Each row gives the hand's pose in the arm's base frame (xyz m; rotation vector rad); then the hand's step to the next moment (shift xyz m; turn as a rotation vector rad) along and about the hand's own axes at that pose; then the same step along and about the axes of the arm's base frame.
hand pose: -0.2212 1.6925 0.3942 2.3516 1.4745 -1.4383
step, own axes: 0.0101 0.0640 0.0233 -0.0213 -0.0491 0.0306
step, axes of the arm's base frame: 0.0312 -0.0388 -0.0475 -0.0590 -0.0013 0.0180
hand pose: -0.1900 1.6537 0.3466 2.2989 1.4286 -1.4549
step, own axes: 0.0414 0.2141 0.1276 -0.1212 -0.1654 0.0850
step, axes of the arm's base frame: 0.0745 -0.1564 -0.1839 -0.1923 -0.0284 0.1071
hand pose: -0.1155 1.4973 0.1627 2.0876 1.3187 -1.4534
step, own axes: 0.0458 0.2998 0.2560 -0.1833 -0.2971 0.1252
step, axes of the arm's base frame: 0.0889 -0.3082 -0.2337 -0.3262 -0.0151 0.1757
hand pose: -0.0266 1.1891 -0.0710 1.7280 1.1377 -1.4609
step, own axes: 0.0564 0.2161 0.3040 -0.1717 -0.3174 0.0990
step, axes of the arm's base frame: 0.0537 -0.3470 -0.1377 -0.3319 0.0193 0.1717
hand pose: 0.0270 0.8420 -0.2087 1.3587 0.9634 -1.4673
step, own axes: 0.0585 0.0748 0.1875 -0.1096 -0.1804 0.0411
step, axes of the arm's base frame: 0.0142 -0.2062 -0.0380 -0.1840 0.0266 0.1081
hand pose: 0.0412 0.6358 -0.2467 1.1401 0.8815 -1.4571
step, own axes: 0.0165 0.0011 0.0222 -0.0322 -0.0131 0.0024
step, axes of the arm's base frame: -0.0034 -0.0257 -0.0096 -0.0130 0.0093 0.0309
